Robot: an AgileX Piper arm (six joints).
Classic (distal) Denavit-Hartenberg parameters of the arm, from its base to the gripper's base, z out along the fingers. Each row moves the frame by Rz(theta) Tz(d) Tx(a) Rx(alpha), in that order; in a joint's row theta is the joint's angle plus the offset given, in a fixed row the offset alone. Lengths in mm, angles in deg.
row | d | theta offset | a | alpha
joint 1 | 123.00 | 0.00 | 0.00 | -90.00
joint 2 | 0.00 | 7.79 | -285.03 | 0.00
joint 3 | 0.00 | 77.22 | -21.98 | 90.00
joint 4 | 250.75 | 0.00 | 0.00 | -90.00
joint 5 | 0.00 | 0.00 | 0.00 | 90.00
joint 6 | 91.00 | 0.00 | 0.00 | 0.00
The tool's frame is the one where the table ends.
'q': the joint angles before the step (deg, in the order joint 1, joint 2, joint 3, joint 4, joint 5, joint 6). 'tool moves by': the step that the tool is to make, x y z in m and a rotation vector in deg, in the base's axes. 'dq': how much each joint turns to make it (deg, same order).
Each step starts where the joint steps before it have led.
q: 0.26 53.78 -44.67 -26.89 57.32 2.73
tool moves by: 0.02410 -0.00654 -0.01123 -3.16 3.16 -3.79
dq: 0.00 6.98 -1.13 -5.84 -0.26 5.86
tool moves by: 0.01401 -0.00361 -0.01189 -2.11 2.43 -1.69
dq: 0.00 4.42 -0.01 -3.55 -0.43 3.39
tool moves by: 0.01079 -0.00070 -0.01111 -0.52 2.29 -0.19
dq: 0.00 3.49 -0.05 -1.07 -0.72 1.14
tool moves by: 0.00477 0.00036 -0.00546 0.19 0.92 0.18
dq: 0.00 1.52 0.00 0.00 -0.62 0.22
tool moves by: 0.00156 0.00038 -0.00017 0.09 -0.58 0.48
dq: 0.00 0.12 0.00 -0.11 -0.85 0.06
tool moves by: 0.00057 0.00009 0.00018 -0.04 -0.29 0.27
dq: 0.00 0.00 0.00 -0.12 -0.38 -0.02
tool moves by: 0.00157 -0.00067 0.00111 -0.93 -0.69 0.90
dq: 0.00 0.00 0.00 -1.18 -0.87 0.00
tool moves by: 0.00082 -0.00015 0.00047 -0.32 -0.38 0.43
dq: 0.00 0.00 0.00 -0.45 -0.48 0.01
